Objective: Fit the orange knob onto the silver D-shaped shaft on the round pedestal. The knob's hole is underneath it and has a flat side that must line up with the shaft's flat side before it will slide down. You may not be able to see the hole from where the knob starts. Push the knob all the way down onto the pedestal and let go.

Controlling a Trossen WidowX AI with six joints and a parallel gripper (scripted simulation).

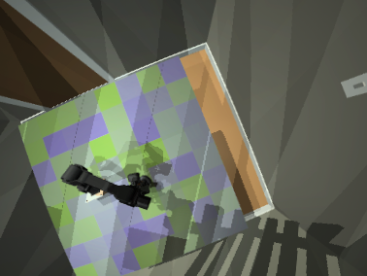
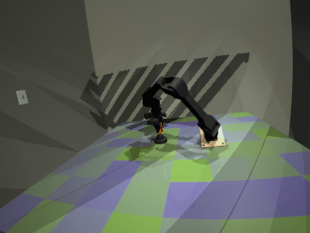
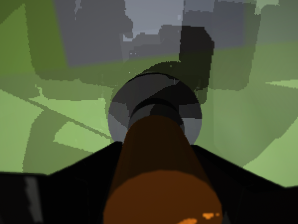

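The orange knob is 3 cm above my gripper tip. From my gripper tip the other things lie so: round dark pedestal (4 cm below).
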